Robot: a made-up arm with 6 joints. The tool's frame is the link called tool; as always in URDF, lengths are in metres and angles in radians. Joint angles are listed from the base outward.
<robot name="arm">
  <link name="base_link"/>
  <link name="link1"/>
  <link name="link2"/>
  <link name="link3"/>
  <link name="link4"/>
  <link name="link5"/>
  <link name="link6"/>
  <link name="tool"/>
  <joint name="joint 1" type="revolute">
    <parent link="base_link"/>
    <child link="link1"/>
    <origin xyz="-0.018 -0.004 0.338" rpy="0 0 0"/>
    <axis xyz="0 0 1"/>
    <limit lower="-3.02" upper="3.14"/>
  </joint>
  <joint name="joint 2" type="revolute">
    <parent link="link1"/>
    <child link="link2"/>
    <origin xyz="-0.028 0.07 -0.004" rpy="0 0 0"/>
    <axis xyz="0 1 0"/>
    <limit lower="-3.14" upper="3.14"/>
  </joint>
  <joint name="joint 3" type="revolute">
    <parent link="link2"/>
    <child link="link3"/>
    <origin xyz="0.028 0.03 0.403" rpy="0 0 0"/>
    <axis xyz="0 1 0"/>
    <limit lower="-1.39" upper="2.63"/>
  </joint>
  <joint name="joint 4" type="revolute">
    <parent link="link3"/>
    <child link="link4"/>
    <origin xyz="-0.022 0.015 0.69" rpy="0 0 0"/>
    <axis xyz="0 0 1"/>
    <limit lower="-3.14" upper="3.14"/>
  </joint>
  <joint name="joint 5" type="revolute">
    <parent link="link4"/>
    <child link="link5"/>
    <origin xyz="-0.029 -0.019 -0.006" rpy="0 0 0"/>
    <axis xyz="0 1 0"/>
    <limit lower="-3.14" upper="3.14"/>
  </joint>
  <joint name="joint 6" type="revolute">
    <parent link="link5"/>
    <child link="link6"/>
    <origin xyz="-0.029 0.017 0.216" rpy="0 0 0"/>
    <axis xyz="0 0 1"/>
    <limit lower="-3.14" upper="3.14"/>
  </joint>
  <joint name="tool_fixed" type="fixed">
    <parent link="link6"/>
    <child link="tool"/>
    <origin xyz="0.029 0.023 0.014" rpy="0 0 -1.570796"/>
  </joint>
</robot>
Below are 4 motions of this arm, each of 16 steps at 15 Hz.
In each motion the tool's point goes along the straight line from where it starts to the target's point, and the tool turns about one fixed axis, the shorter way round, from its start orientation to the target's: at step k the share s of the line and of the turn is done. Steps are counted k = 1, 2, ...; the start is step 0. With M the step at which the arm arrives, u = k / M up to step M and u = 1 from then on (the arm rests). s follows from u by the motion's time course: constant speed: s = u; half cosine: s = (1 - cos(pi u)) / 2; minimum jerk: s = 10 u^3 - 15 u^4 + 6 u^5.
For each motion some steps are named. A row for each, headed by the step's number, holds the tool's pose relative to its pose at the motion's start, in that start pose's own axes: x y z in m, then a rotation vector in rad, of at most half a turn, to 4 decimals.
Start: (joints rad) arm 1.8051 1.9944 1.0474 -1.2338 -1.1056 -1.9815
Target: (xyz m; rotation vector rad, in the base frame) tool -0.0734 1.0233 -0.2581 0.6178 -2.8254 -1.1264
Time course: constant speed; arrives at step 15
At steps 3, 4, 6, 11, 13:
3: -0.0284 0.1284 -0.0846 -0.0176 -0.1975 -0.0870
4: -0.0378 0.1712 -0.1128 -0.0235 -0.2633 -0.1160
6: -0.0567 0.2568 -0.1692 -0.0352 -0.3949 -0.1739
11: -0.1040 0.4709 -0.3102 -0.0645 -0.7240 -0.3189
13: -0.1229 0.5565 -0.3666 -0.0763 -0.8556 -0.3769

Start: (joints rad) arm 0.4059 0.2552 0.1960 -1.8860 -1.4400 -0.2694
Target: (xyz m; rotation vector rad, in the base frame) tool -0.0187 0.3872 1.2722 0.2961 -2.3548 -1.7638
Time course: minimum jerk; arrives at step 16
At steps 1, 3, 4, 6, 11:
1: 0.0006 -0.0002 -0.0002 0.0006 0.0004 -0.0004
3: 0.0143 -0.0054 -0.0050 0.0138 0.0091 -0.0078
4: 0.0303 -0.0115 -0.0106 0.0292 0.0193 -0.0165
6: 0.0804 -0.0304 -0.0281 0.0777 0.0512 -0.0440
11: 0.2396 -0.0907 -0.0837 0.2315 0.1526 -0.1310

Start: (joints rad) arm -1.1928 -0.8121 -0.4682 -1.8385 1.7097 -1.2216
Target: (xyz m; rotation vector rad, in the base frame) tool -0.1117 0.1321 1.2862 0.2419 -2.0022 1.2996
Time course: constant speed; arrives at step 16
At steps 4, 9, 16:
4: -0.2085 -0.1173 -0.0374 0.0667 -0.1444 -0.2415
9: -0.4691 -0.2640 -0.0841 0.1500 -0.3250 -0.5433
16: -0.8340 -0.4693 -0.1495 0.2667 -0.5778 -0.9659

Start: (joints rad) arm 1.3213 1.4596 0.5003 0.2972 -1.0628 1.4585
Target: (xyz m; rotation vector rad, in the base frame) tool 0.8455 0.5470 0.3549 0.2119 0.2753 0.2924
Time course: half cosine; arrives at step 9
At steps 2, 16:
2: -0.0374 -0.0953 -0.0129 0.0626 -0.0968 -0.0815
16: -0.3199 -0.8144 -0.1104 0.5351 -0.8271 -0.6966

